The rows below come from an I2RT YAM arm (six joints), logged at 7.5 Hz.
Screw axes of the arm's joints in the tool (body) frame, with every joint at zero. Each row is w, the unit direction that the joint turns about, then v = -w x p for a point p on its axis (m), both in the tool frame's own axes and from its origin. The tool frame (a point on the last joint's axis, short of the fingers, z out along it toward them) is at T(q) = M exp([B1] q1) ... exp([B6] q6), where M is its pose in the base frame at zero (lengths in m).
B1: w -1 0 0 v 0.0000 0.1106 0.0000
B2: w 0 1 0 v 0.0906 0.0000 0.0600
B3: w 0 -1 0 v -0.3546 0.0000 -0.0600
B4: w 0 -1 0 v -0.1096 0.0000 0.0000
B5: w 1 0 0 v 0.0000 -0.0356 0.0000
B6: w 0 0 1 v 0.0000 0.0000 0.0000
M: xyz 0.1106 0.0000 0.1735 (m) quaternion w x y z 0.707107 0 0.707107 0
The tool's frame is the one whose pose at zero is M.
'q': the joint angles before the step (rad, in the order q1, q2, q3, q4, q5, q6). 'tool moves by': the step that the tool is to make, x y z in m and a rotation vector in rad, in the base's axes. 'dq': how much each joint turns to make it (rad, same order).
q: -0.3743, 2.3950, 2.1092, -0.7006, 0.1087, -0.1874
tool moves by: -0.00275, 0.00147, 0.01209, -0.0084, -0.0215, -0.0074
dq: 0.0010, -0.0291, -0.0086, 0.0019, 0.0047, 0.0070
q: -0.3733, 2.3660, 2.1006, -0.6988, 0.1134, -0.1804
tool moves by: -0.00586, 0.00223, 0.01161, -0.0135, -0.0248, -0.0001
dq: 0.0001, -0.0465, -0.0416, 0.0233, 0.0030, -0.0019
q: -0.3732, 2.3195, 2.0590, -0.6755, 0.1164, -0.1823
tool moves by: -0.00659, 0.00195, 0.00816, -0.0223, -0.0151, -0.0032
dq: -0.0002, -0.0446, -0.0494, 0.0279, 0.0140, -0.0068
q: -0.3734, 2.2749, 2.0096, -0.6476, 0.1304, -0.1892
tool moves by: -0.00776, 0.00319, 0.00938, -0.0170, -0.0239, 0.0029
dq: 0.0006, -0.0527, -0.0581, 0.0347, 0.0041, -0.0063
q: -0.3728, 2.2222, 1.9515, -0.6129, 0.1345, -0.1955
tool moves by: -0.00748, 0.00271, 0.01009, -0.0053, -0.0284, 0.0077
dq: -0.0011, -0.0486, -0.0464, 0.0266, -0.0098, -0.0033
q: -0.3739, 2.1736, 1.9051, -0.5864, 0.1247, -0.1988
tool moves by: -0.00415, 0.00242, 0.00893, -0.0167, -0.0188, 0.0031
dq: 0.0019, -0.0309, -0.0206, 0.0141, 0.0057, -0.0067
